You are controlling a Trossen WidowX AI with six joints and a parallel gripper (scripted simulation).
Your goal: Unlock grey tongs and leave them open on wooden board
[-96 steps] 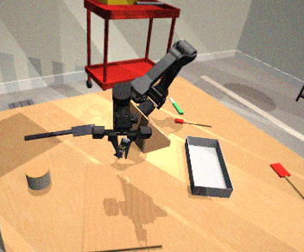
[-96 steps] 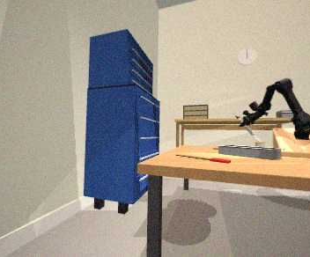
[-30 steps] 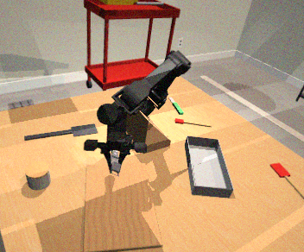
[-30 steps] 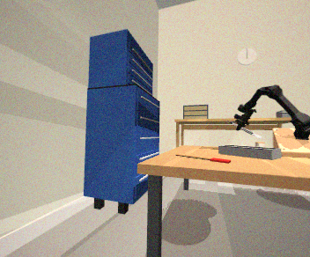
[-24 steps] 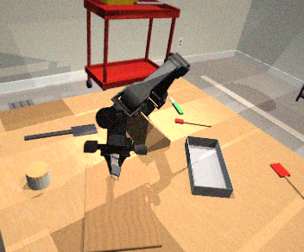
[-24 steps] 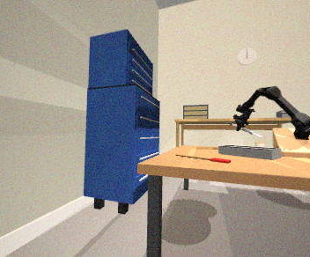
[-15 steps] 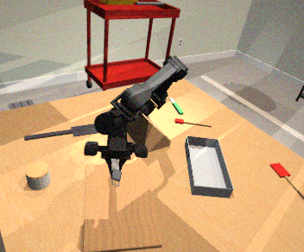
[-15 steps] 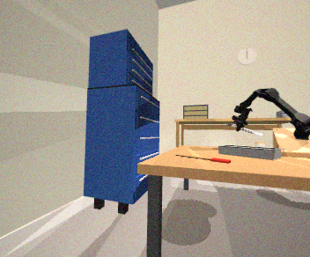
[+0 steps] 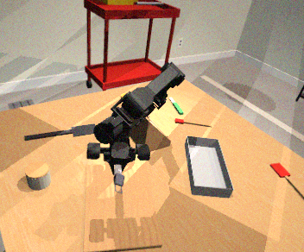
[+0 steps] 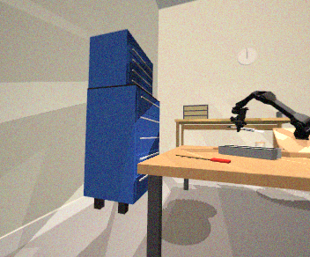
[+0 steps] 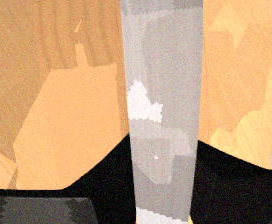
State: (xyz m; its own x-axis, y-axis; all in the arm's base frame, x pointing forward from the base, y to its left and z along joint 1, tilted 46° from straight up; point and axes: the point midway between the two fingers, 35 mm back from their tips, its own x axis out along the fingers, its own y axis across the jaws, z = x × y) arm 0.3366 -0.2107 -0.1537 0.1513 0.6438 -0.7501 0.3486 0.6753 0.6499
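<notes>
The wooden board lies 15 cm below my gripper tip, 2 cm to the left of it and 1 cm behind it. The rest, counted from my gripper tip: roasting tin: 43 cm to the left, 13 cm below, 3 cm behind; then red spatula: 75 cm to the left, 19 cm ahead, 15 cm below; then dark spatula: 46 cm behind, 16 cm below, 6 cm to the right.
</notes>
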